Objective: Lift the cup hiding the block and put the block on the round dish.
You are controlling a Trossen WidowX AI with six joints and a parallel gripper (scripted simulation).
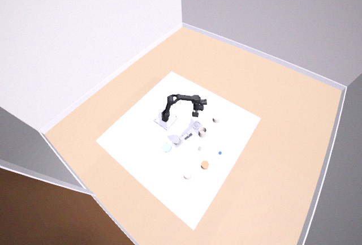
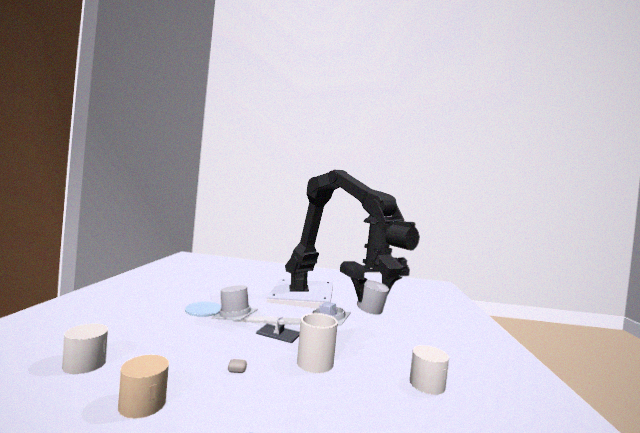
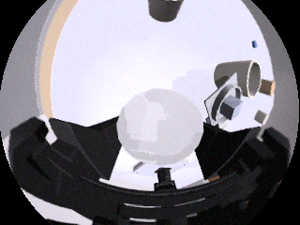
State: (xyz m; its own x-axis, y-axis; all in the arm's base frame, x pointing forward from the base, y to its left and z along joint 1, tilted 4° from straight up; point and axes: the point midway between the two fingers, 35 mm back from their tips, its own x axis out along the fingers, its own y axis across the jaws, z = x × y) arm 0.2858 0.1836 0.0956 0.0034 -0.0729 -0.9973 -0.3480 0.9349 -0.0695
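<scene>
The pale block is 70 mm ahead of my gripper tip, 120 mm to the right of it and 10 mm below it. Also, from my gripper tip: light blue round dish (110 mm behind, 450 mm to the right, 90 mm below); small lump (190 mm ahead, 310 mm to the right, 80 mm below); small blue ball (390 mm ahead, 270 mm to the right, 90 mm below).
</scene>
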